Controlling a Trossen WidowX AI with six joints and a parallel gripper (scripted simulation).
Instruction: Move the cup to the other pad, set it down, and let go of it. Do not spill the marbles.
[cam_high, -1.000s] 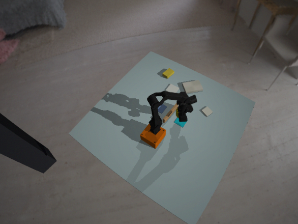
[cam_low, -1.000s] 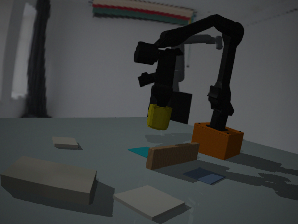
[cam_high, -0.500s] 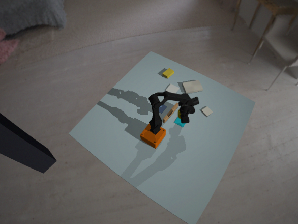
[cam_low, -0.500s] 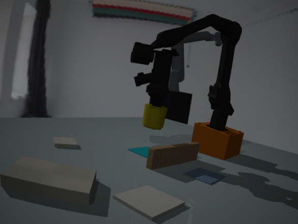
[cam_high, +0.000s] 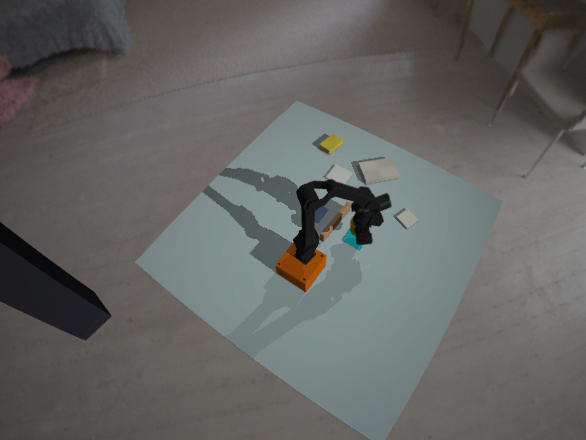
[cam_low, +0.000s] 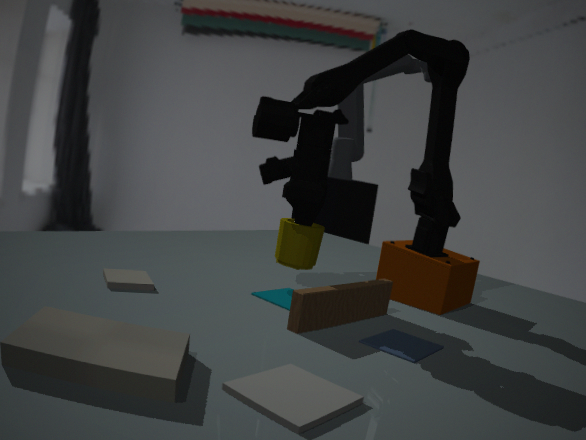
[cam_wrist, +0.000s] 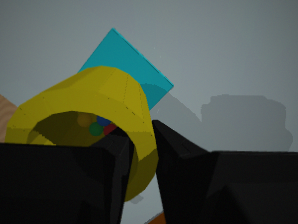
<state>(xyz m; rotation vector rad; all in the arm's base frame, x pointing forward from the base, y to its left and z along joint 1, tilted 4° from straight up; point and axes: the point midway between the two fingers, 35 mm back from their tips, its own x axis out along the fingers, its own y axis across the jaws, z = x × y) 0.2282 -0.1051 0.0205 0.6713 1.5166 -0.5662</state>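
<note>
My gripper tip is now 100 mm above the teal pad, 20 mm to the right of it and 20 mm short of it. Also, from my gripper tip: blue pad: 250 mm to the left, 100 mm below; wooden block: 130 mm to the left, 80 mm below, 10 mm ahead; yellow cup: 20 mm to the left, 20 mm ahead.
</note>
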